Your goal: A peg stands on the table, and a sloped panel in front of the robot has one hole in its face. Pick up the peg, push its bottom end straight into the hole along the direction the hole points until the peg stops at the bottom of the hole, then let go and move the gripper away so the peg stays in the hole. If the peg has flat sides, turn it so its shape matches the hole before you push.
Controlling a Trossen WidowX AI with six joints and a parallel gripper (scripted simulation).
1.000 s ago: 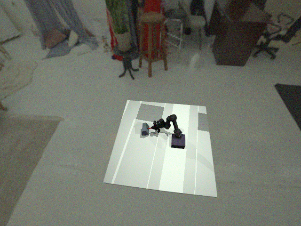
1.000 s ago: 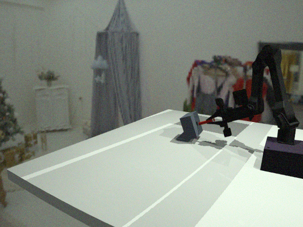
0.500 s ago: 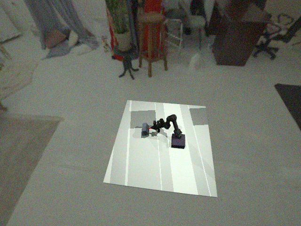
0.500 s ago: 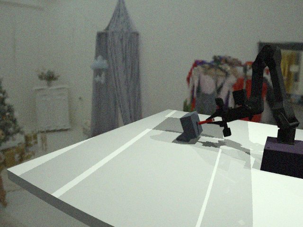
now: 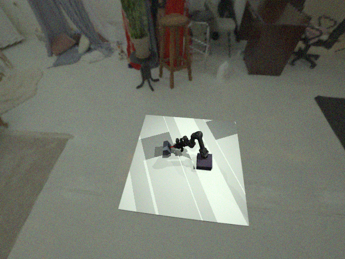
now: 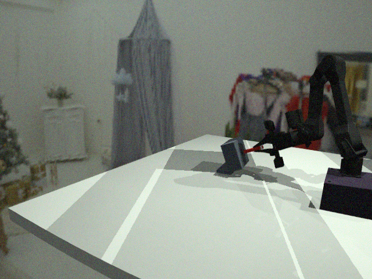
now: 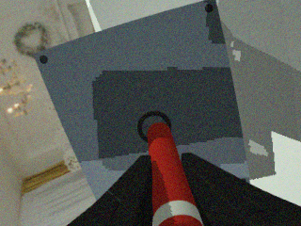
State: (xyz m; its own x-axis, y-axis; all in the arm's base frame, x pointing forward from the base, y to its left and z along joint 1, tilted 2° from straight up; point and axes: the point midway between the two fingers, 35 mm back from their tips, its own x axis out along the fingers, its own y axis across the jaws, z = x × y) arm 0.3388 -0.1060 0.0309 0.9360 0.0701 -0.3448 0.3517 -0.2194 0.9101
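My gripper tip is 7 cm short of the sloped panel, 1 cm to the right of it and 3 cm above it. From my gripper tip the other things lie so: red peg: 2 cm behind, 1 cm above.
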